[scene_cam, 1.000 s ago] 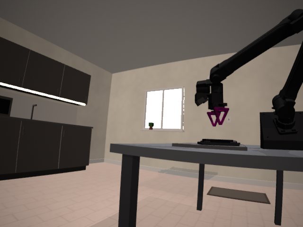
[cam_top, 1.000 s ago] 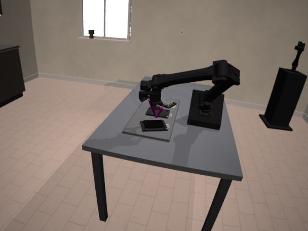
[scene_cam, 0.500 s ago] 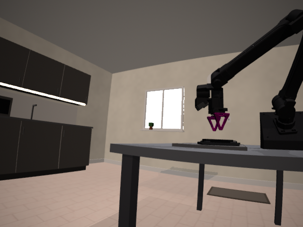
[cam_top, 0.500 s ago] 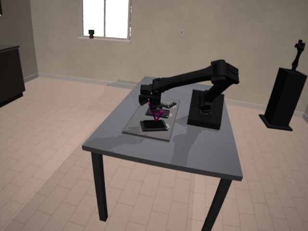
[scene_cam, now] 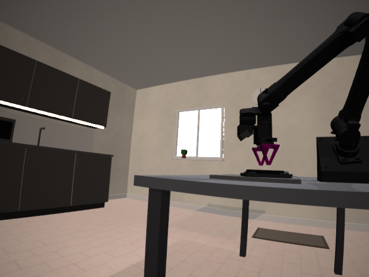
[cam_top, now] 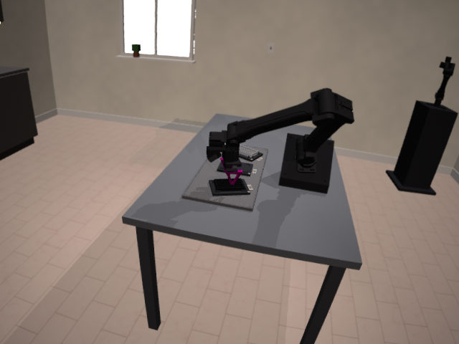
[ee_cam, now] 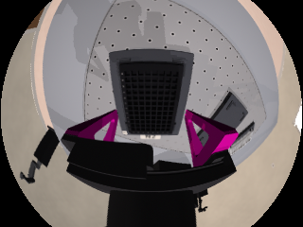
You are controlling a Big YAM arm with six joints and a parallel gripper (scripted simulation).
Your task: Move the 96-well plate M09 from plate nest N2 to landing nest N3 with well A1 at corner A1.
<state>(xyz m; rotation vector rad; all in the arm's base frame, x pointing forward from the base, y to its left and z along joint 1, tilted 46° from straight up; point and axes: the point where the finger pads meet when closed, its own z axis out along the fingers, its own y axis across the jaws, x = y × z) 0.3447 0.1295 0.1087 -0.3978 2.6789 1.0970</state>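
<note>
My hand is 30 mm above the black 96-well plate. Also, from my hand: clear plate: 390 mm to the right, 40 mm below, 40 mm behind; then dark nest: 200 mm to the right, 50 mm below, 10 mm behind.
</note>
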